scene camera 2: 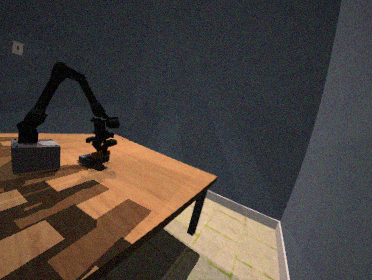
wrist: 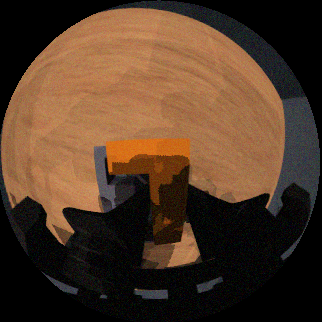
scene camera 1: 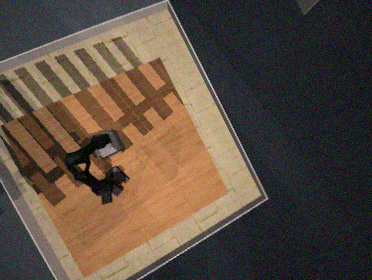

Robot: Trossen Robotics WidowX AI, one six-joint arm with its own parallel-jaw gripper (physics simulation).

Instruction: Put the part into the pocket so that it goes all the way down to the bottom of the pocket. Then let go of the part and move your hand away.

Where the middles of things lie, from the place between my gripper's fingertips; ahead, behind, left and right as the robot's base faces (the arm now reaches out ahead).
The orange L-shaped block point(wrist: 166, 160) is 1 cm behind my hand, 1 cm to the left of it and 1 cm above it. Also, from my hand: dark grey pocket block point(wrist: 113, 189): 4 cm behind, 2 cm to the left, 2 cm below.
